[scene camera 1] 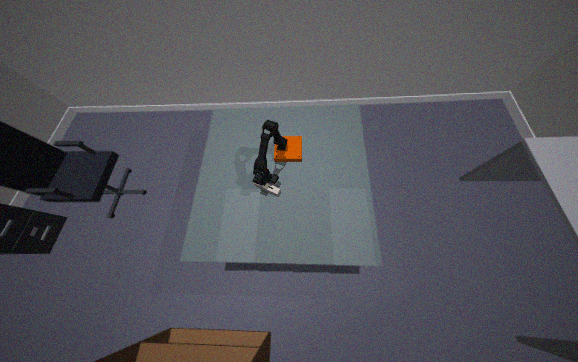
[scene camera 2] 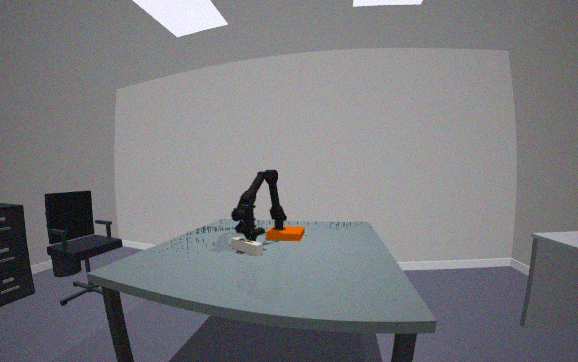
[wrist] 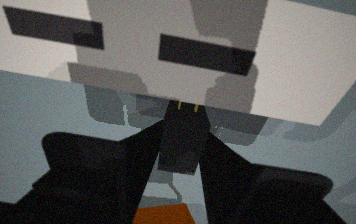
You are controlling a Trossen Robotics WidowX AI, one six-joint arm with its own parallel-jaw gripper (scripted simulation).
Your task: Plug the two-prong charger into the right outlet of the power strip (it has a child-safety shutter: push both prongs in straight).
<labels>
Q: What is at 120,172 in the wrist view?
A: My gripper.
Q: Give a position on a black two-prong charger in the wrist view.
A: At 186,126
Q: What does my gripper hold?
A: A black two-prong charger.
</labels>
